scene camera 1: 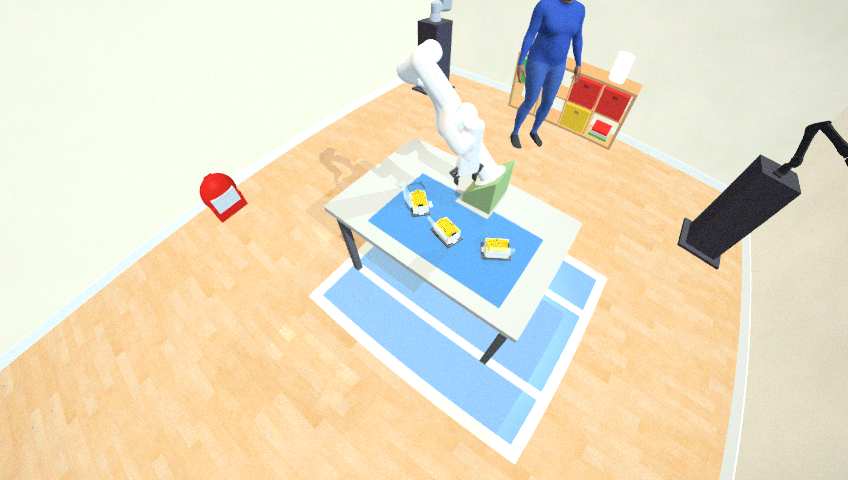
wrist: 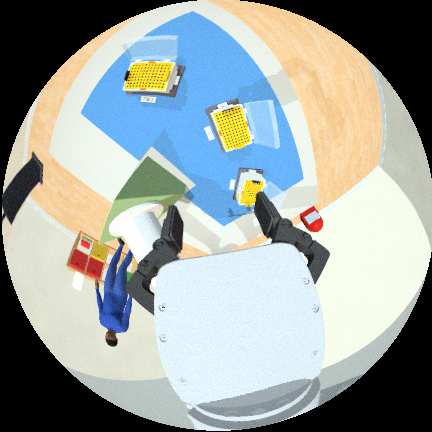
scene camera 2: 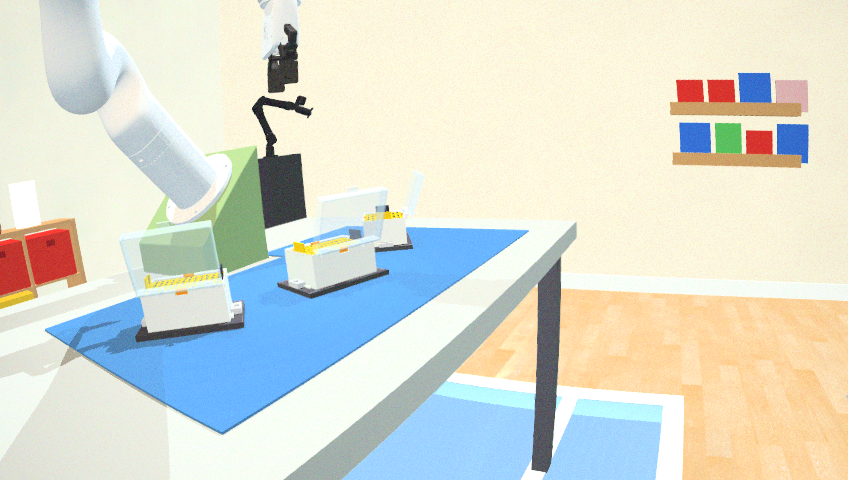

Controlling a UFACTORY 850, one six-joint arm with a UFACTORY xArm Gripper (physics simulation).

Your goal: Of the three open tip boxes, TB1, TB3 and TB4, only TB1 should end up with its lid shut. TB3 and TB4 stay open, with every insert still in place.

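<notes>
Three boxes with yellow inserts stand apart on a blue mat [scene camera 1: 499,288] [scene camera 2: 238,380] [wrist: 200,62], each with its clear lid raised. In scene camera 1 they are the left box [scene camera 1: 418,208] [scene camera 2: 187,309] [wrist: 251,192], the middle box [scene camera 1: 446,231] [scene camera 2: 332,264] [wrist: 232,127] and the right box [scene camera 1: 497,252] [scene camera 2: 393,231] [wrist: 150,76]. Their lids [scene camera 2: 169,255] [scene camera 2: 351,208] [scene camera 2: 414,193] lean open. Labels are too small to read surely, so I cannot tell which is TB1. My gripper [scene camera 1: 465,175] [scene camera 2: 283,80] [wrist: 217,206] is open and empty, fingers down, high above the boxes, touching none.
The green wedge base [scene camera 1: 490,196] [scene camera 2: 243,231] [wrist: 150,185] of my arm stands at the mat's long edge on the table [scene camera 1: 538,279]. A blue-clad person [scene camera 1: 550,47] [wrist: 115,300] stands behind the table. A black pedestal [scene camera 1: 740,208] [scene camera 2: 282,190] stands beyond one end.
</notes>
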